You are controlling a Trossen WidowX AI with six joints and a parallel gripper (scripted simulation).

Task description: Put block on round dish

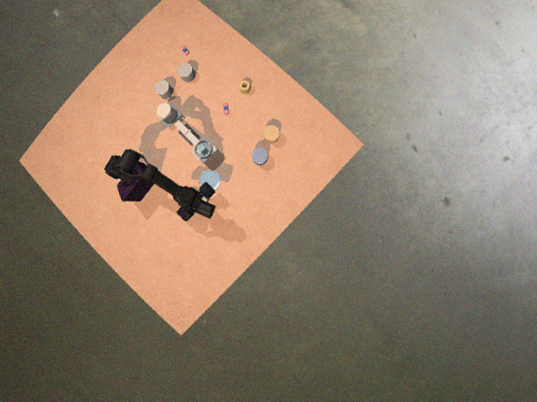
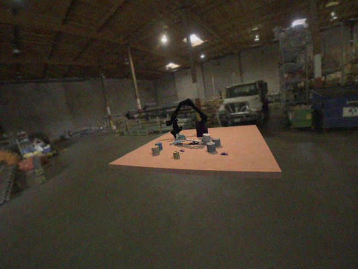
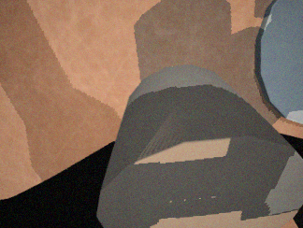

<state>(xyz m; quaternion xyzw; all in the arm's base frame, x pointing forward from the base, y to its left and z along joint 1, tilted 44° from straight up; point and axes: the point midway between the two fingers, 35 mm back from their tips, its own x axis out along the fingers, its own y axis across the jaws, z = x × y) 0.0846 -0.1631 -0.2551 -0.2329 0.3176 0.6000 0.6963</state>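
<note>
The cup lies 2 cm to the right of my gripper tip and 1 cm above it. The rest, counted from my gripper tip: teal block: 20 cm ahead, 12 cm to the left, 6 cm above; then balance beam: 24 cm to the left, 23 cm ahead, 1 cm above; then round pale dish: 11 cm ahead, 2 cm to the left, 2 cm below.
</note>
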